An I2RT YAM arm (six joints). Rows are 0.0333 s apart.
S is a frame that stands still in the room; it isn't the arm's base.
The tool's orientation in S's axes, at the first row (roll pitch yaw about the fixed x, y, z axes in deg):
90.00, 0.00, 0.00
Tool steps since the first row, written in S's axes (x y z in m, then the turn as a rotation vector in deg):
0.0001, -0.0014, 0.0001, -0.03, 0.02, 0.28
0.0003, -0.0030, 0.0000, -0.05, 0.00, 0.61
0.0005, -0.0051, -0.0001, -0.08, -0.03, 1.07
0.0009, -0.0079, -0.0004, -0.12, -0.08, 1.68
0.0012, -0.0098, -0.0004, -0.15, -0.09, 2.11
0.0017, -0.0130, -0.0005, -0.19, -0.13, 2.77
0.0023, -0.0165, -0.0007, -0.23, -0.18, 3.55
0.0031, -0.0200, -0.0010, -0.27, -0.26, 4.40
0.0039, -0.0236, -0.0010, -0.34, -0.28, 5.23
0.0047, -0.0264, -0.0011, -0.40, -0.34, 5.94
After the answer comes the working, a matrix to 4 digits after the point.
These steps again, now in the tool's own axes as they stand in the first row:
0.0001, 0.0001, 0.0014, -0.03, 0.28, -0.02
0.0003, 0.0000, 0.0030, -0.05, 0.61, 0.00
0.0005, -0.0001, 0.0051, -0.08, 1.07, 0.03
0.0009, -0.0004, 0.0079, -0.12, 1.68, 0.08
0.0012, -0.0004, 0.0098, -0.15, 2.11, 0.09
0.0017, -0.0005, 0.0130, -0.19, 2.77, 0.13
0.0023, -0.0007, 0.0165, -0.23, 3.55, 0.18
0.0031, -0.0010, 0.0200, -0.27, 4.40, 0.26
0.0039, -0.0010, 0.0236, -0.34, 5.23, 0.28
0.0047, -0.0011, 0.0264, -0.40, 5.94, 0.34

The tool's axes in the first row as the columns of a matrix, in S's axes (rounded; the answer above uses it unrounded):
1.0000, 0.0000, 0.0000
0.0000, 0.0000, -1.0000
0.0000, 1.0000, 0.0000

